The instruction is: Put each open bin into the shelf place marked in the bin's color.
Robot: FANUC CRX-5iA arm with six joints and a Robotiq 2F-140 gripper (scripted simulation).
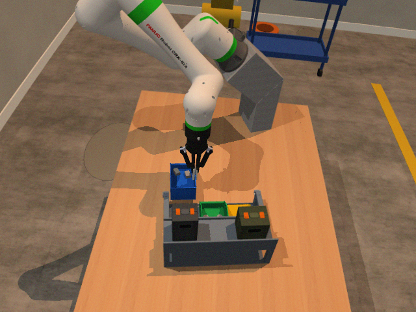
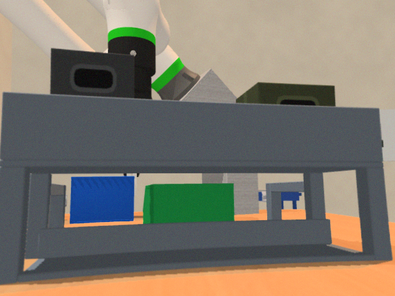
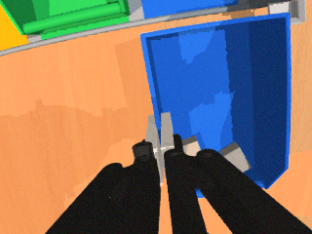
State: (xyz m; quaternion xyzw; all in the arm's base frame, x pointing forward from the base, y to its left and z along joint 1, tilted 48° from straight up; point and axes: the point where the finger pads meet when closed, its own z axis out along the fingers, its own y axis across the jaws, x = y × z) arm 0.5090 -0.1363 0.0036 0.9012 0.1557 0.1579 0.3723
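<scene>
Now: hand 50 mm to the left of the blue bin and 40 mm above it. Round my hand: black box (290 mm ahead, 60 mm above); then olive box (250 mm ahead, 230 mm to the left, 50 mm above); then green bin (170 mm ahead, 100 mm to the left, 60 mm below).
</scene>
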